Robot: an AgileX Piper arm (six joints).
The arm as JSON. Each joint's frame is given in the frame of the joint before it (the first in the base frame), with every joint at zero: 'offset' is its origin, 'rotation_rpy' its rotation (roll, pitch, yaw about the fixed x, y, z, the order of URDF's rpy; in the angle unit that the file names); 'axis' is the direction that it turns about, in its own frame. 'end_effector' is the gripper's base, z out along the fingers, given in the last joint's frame.
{
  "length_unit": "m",
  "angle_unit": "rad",
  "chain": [
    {
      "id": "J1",
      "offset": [
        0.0,
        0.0,
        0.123
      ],
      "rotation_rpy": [
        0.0,
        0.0,
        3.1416
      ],
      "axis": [
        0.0,
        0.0,
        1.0
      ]
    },
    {
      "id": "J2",
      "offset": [
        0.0,
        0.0,
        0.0
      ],
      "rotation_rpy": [
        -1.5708,
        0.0,
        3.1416
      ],
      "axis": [
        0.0,
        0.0,
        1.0
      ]
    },
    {
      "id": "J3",
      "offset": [
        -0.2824,
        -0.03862,
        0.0
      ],
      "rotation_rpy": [
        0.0,
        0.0,
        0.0
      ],
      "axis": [
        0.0,
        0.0,
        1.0
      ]
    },
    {
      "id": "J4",
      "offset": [
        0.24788,
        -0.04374,
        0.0
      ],
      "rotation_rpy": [
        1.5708,
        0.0,
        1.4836
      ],
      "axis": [
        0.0,
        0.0,
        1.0
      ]
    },
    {
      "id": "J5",
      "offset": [
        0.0,
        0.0,
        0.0
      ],
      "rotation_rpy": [
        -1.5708,
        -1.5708,
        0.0
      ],
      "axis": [
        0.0,
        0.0,
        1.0
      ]
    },
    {
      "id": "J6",
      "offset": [
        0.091,
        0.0,
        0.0
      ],
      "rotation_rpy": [
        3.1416,
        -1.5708,
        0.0
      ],
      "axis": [
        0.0,
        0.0,
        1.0
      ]
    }
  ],
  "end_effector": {
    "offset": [
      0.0,
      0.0,
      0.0
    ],
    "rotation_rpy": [
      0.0,
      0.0,
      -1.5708
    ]
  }
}
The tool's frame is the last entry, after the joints.
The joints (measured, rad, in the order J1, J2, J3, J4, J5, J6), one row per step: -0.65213 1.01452 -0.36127 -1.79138 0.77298 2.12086; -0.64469 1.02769 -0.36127 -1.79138 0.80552 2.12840; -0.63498 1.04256 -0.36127 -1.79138 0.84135 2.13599; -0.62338 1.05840 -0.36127 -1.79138 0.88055 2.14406; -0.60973 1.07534 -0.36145 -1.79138 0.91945 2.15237; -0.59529 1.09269 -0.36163 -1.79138 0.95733 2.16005; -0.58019 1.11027 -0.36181 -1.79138 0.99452 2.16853; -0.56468 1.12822 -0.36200 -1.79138 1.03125 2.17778; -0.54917 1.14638 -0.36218 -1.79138 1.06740 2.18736; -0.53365 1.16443 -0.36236 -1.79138 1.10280 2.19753; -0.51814 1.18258 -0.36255 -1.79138 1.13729 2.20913; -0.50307 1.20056 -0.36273 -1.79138 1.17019 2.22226; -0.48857 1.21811 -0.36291 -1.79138 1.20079 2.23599; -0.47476 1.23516 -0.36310 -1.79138 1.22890 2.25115; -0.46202 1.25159 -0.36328 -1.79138 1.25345 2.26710
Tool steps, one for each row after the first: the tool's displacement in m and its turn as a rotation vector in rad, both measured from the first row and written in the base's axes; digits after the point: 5 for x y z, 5 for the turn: -0.00004 -0.00094 -0.00071 -0.00915 0.00797 -0.02114; 0.00021 -0.00177 -0.00151 -0.01975 0.01782 -0.04238; 0.00062 -0.00244 -0.00224 -0.03243 0.02856 -0.06419; 0.00154 -0.00288 -0.00307 -0.04526 0.03982 -0.08330; 0.00273 -0.00314 -0.00396 -0.05823 0.05190 -0.10020; 0.00414 -0.00322 -0.00486 -0.07149 0.06330 -0.11560; 0.00572 -0.00316 -0.00580 -0.08515 0.07417 -0.12990; 0.00740 -0.00298 -0.00675 -0.09922 0.08478 -0.14332; 0.00916 -0.00267 -0.00768 -0.11374 0.09454 -0.15578; 0.01103 -0.00224 -0.00863 -0.12845 0.10277 -0.16733; 0.01295 -0.00173 -0.00961 -0.14297 0.10906 -0.17790; 0.01492 -0.00114 -0.01062 -0.15690 0.11401 -0.18697; 0.01693 -0.00050 -0.01168 -0.16999 0.11670 -0.19471; 0.01895 0.00013 -0.01284 -0.18143 0.11763 -0.20070
